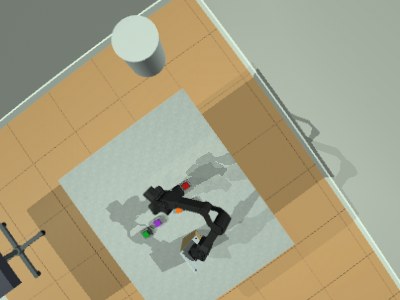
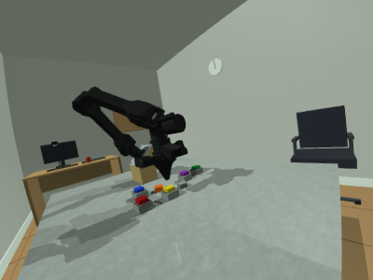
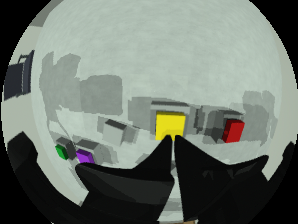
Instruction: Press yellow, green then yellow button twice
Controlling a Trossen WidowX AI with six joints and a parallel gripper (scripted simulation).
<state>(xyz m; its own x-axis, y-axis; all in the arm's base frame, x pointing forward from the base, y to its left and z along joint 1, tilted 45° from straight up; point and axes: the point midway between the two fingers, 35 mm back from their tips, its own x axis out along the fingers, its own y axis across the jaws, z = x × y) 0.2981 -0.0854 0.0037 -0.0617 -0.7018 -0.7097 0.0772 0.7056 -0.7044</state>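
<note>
Now: gripper tip 30 mm above the yellow button. Round my gripper tip: small grey block 80 mm to the left, 60 mm below, 20 mm behind; red button 100 mm to the right, 30 mm below, 20 mm behind; orange block 100 mm behind, 60 mm below, 20 mm to the left.
</note>
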